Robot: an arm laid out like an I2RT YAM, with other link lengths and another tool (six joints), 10 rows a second.
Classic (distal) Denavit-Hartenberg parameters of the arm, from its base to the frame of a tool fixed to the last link. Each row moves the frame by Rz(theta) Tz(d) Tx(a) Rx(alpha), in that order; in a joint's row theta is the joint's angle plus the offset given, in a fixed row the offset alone. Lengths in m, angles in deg.
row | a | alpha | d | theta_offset
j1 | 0.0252 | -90 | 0.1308 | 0
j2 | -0.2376 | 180 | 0 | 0
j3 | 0.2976 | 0 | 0 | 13.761
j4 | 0.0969 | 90 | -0.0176 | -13.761
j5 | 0 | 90 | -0.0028 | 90
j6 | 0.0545 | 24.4 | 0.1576 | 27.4
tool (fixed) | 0 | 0 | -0.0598 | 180
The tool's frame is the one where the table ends.
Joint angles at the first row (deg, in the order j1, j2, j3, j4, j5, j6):
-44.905, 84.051, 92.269, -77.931, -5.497, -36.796
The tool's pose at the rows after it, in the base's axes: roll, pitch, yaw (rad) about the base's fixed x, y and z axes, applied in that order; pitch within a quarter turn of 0, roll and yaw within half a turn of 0; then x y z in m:
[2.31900 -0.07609 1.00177 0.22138 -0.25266 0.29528]
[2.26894 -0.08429 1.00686 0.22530 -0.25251 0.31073]
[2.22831 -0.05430 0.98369 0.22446 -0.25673 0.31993]
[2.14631 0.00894 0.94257 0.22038 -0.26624 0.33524]
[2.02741 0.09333 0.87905 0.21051 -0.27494 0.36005]
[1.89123 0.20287 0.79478 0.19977 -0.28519 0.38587]
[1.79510 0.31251 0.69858 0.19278 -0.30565 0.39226]
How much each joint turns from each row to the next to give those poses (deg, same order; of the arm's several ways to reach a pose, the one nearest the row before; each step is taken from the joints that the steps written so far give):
0.262, 0.043, 3.060, -1.749, -3.082, -0.132
0.153, -0.065, 2.712, 0.000, -0.939, 0.504
-0.086, -0.700, 0.391, 1.640, 1.705, 0.743
-0.570, -1.967, -0.655, 3.978, 3.322, 0.284
-0.766, -3.432, -1.204, 5.159, 4.610, -0.241
-0.588, -3.606, -2.468, 7.125, 6.231, -1.726
-1.399, -1.466, -4.592, 8.983, 6.054, -3.214

